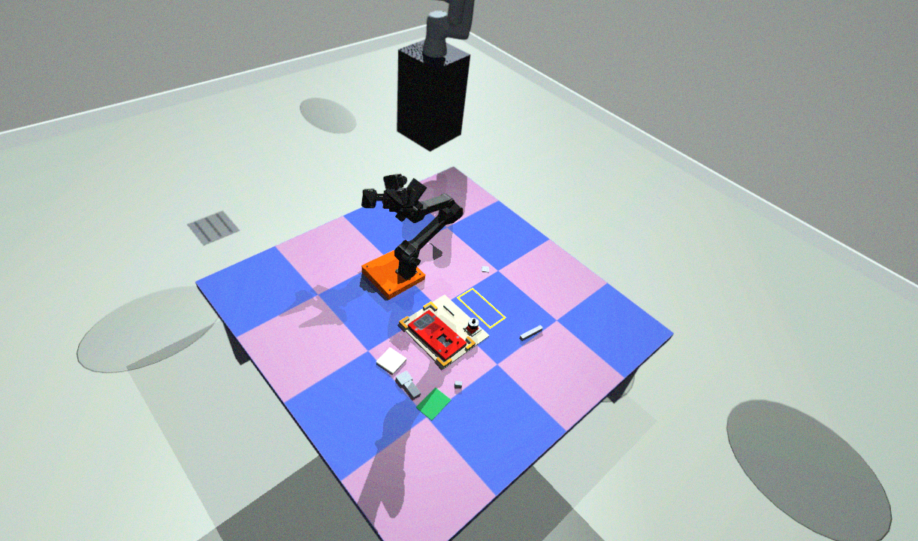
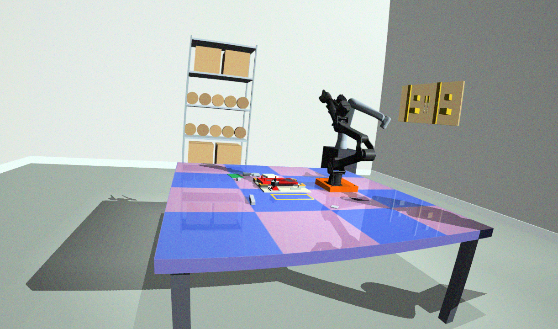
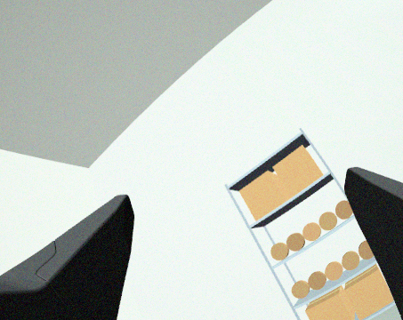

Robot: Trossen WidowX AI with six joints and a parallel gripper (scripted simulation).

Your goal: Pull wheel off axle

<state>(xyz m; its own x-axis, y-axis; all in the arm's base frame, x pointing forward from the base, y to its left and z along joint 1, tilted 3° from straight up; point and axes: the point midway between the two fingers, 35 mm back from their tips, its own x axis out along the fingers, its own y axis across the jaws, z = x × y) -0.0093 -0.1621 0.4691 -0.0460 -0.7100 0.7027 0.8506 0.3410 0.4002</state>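
Right now the dark axle is 35 cm ahead of my gripper tip, 15 cm to the left of it and 49 cm below it. Also, from my gripper tip: white tile: 24 cm ahead, 15 cm to the right, 52 cm below; then green patch: 46 cm ahead, 17 cm to the right, 53 cm below; then grey bar: 52 cm ahead, 30 cm to the left, 52 cm below.
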